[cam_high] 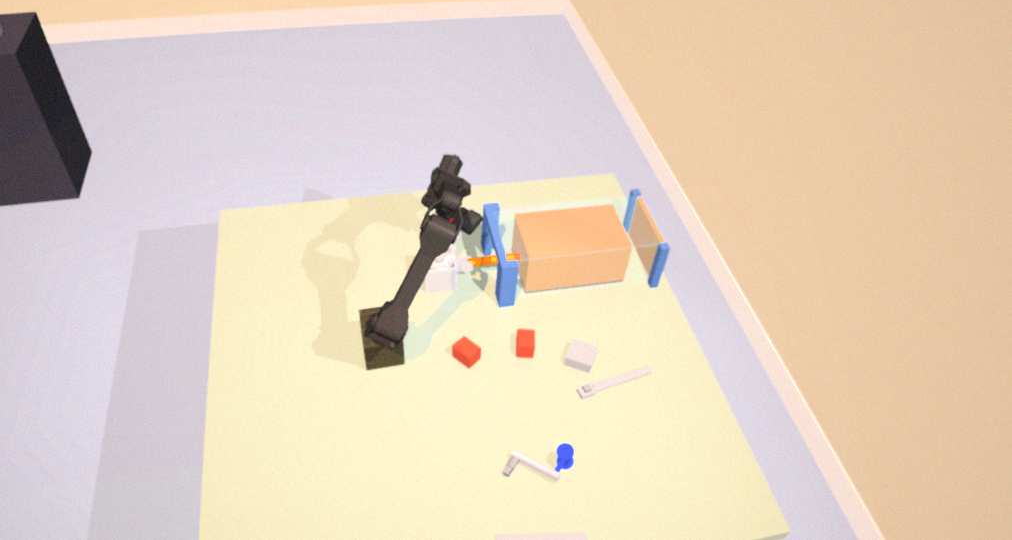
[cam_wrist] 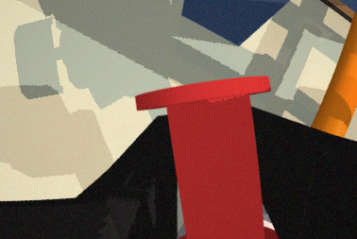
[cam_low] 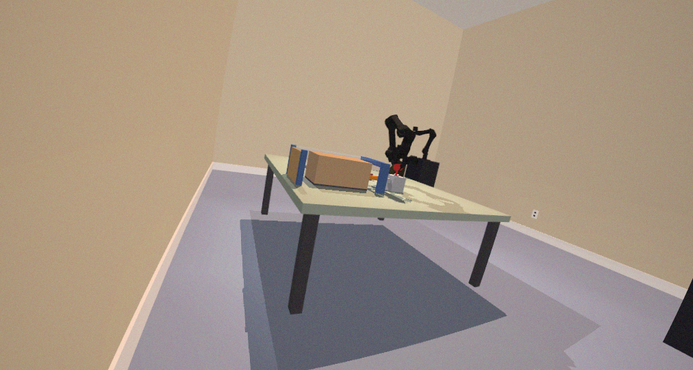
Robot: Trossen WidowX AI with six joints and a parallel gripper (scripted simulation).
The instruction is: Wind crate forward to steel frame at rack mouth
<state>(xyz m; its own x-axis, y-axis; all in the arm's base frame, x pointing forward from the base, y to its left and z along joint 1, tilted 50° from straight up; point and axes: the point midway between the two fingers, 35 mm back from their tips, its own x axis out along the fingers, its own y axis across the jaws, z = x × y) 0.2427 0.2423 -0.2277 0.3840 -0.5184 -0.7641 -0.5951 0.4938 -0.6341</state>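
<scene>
Now: gripper tip 40 mm past the red-knobbed handle, 40 mm to the left of it and 30 mm above it. Also, from my gripper tip: winch 90 mm behind, 100 mm to the right, 100 mm below; then red spool grip 10 mm behind, 10 mm to the right; then blue steel frame 80 mm ahead, 90 mm to the right, 30 mm below.
</scene>
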